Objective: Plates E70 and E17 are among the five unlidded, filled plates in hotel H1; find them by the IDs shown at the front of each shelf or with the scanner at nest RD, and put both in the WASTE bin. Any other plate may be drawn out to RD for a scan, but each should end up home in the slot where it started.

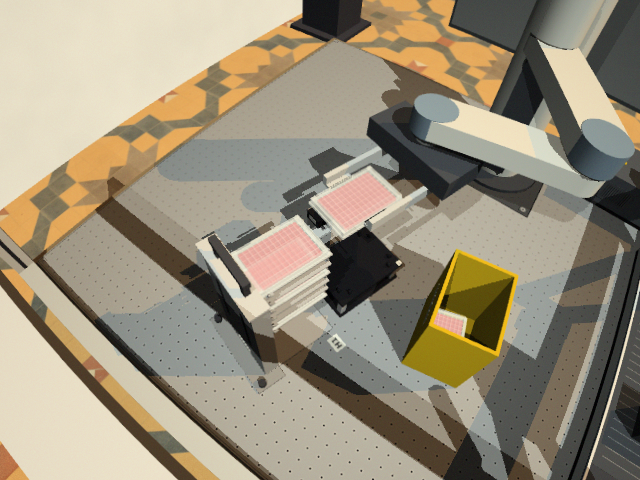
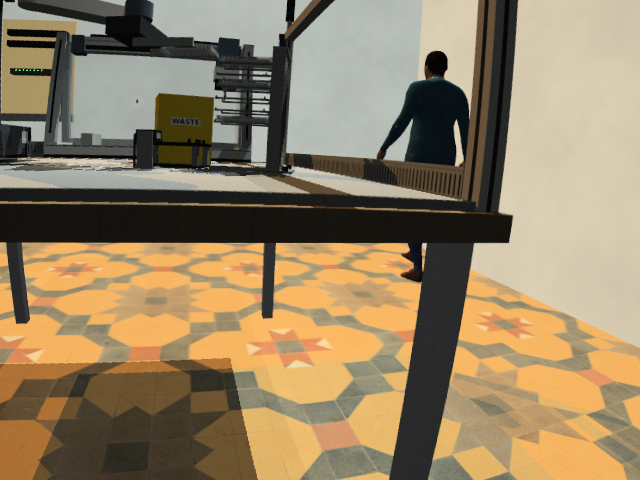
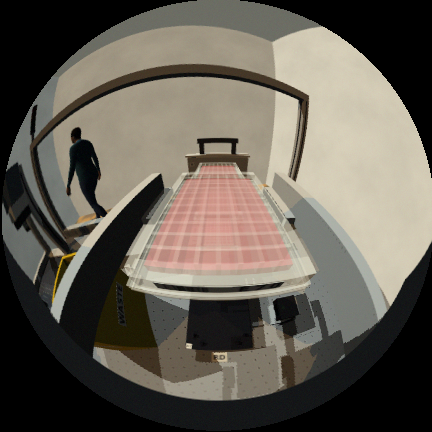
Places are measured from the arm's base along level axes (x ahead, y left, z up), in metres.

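Where they show: gripper, fingertip midpoint: (image 1: 346, 202) (image 2: 199, 47) (image 3: 217, 180).
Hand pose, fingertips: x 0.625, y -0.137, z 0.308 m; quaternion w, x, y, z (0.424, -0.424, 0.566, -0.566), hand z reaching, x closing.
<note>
Things, the pixels of their top centre, and the offset from my fingertips. "pt": a spot on its surface instead.
- black nest RD at its top centre: (image 1: 355, 260) (image 3: 218, 309) (image 2: 174, 138) 0.014 m left, 0.051 m back, 0.225 m down
- yellow WASTE bin at its top centre: (image 1: 476, 299) (image 3: 68, 287) (image 2: 184, 97) 0.247 m left, 0.038 m back, 0.095 m down
- small black scanner at its top centre: (image 1: 320, 210) (image 3: 288, 305) (image 2: 148, 129) 0.112 m right, 0.101 m back, 0.211 m down
- dark top handle at a spot on its surface: (image 1: 229, 264) (image 3: 214, 137) pt 0.051 m right, 0.199 m ahead, 0.028 m up
- H1 tag at its top centre: (image 1: 336, 342) 0.075 m left, 0.093 m ahead, 0.295 m down
My gripper (image 1: 354, 202) (image 2: 192, 48) (image 3: 217, 180) is shut on a filled, unlidded plate, E70 (image 1: 364, 195) (image 3: 220, 240), its pink wells facing up. It holds the plate level, high above the black nest RD (image 1: 361, 271) (image 3: 220, 325), in front of hotel H1 (image 1: 258, 305) (image 2: 277, 103). The held plate's ID label does not show. A pink plate (image 1: 279, 255) sits on top of the hotel, with several shelves and plates stacked below; their IDs are not readable. The yellow WASTE bin (image 1: 447, 364) (image 2: 185, 139) (image 3: 107, 325) has a pink plate (image 1: 449, 322) inside.
A small black scanner (image 1: 314, 218) (image 3: 286, 307) stands beside the nest. The hotel has a dark top handle (image 1: 229, 264) (image 3: 217, 140). The H1 tag (image 1: 336, 342) lies on the table near the hotel. A person (image 2: 436, 118) (image 3: 84, 160) stands beyond the table.
</note>
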